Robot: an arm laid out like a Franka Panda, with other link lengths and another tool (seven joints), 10 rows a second.
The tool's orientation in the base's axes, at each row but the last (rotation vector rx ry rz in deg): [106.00 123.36 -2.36]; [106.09 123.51 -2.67]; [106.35 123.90 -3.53]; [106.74 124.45 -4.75]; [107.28 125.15 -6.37]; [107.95 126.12 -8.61]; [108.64 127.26 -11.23]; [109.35 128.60 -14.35]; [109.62 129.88 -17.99]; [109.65 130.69 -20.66]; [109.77 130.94 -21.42]
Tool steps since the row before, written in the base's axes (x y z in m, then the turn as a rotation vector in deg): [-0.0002 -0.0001 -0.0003 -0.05 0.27 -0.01]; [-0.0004 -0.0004 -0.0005 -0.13 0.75 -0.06]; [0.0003 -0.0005 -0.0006 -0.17 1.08 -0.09]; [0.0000 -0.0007 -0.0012 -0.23 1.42 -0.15]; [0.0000 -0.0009 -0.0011 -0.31 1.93 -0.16]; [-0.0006 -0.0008 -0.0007 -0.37 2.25 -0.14]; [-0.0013 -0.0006 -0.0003 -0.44 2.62 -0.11]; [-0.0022 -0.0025 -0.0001 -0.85 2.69 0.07]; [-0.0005 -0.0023 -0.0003 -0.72 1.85 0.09]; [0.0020 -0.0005 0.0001 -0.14 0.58 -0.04]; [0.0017 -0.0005 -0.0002 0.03 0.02 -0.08]
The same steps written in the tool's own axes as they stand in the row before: [0.0000 -0.0003 0.0003 0.27 0.00 -0.06]; [-0.0002 -0.0005 0.0005 0.75 -0.01 -0.13]; [-0.0004 0.0001 0.0007 1.08 0.00 -0.18]; [-0.0004 -0.0003 0.0013 1.43 -0.01 -0.21]; [-0.0006 -0.0003 0.0013 1.93 0.00 -0.33]; [-0.0005 -0.0008 0.0008 2.24 -0.01 -0.43]; [-0.0003 -0.0014 0.0003 2.60 -0.02 -0.55]; [-0.0020 -0.0026 0.0006 2.69 -0.41 -0.76]; [-0.0020 -0.0008 0.0009 1.86 -0.42 -0.56]; [-0.0009 0.0019 0.0000 0.59 -0.04 -0.11]; [-0.0007 0.0016 0.0002 0.03 0.04 0.07]
